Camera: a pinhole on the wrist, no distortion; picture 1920 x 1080 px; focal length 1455.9 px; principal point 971.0 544.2 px. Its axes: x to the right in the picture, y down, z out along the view. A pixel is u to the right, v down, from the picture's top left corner.
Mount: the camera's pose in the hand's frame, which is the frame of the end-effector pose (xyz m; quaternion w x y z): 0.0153 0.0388 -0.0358 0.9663 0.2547 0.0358 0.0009
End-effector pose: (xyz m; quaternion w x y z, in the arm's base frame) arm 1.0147 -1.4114 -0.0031 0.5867 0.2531 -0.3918 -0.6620
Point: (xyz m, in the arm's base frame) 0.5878 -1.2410 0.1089
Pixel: 608 727
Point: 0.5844 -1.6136 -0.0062
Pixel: 1722 270
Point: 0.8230 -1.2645 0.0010
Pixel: 174 430
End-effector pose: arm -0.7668 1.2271 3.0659 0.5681 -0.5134 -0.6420 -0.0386
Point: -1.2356 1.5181 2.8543
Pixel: 663 1037
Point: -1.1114 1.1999 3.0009
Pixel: 301 178
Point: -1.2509 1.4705 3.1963
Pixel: 1246 413
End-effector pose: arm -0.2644 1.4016 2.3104 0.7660 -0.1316 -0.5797 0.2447
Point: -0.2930 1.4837 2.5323
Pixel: outside the picture
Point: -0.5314 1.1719 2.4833
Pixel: 706 384
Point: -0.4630 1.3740 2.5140
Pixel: 1316 736
